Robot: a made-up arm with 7 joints.
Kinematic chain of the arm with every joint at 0, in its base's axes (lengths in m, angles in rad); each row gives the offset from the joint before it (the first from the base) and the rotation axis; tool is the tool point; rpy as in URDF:
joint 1: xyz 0 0 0.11 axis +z
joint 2: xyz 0 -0.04 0.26 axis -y
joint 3: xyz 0 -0.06 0.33 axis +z
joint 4: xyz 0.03 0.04 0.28 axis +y
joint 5: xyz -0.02 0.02 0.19 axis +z
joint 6: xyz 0 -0.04 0.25 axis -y
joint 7: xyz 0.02 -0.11 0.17 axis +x
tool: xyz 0 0 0 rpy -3.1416 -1.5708 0
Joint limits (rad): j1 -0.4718..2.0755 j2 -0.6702..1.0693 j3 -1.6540..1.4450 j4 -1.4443..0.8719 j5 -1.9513..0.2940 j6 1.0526..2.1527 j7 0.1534..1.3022
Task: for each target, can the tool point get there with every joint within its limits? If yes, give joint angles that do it. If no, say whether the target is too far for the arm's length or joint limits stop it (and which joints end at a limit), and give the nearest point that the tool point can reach.
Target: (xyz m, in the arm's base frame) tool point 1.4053 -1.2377 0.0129
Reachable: no: too far | nearest point 0.7605 -0.7452 0.4180 | short by 0.907 m
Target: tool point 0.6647 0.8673 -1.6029
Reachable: no: too far | nearest point -0.4482 0.4717 0.2041 | short by 2.159 m
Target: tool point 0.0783 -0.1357 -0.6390
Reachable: no: joint limits stop it (at a limit: joint 2, joint 4) | nearest point 0.3221 -0.5582 0.1274 | short by 0.908 m
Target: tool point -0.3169 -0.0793 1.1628
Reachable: yes | joints 1.5976 0.0135 -1.0477 -0.6572 -1.1784 1.9009 0.7372
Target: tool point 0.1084 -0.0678 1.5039
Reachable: yes | joints 0.8649 -0.1033 -1.3804 0.2936 0.0730 1.3854 0.6133
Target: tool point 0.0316 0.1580 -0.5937
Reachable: no: joint limits stop it (at a limit: joint 1, joint 2, joint 4) | nearest point -0.5315 0.3201 0.1536 | short by 0.950 m
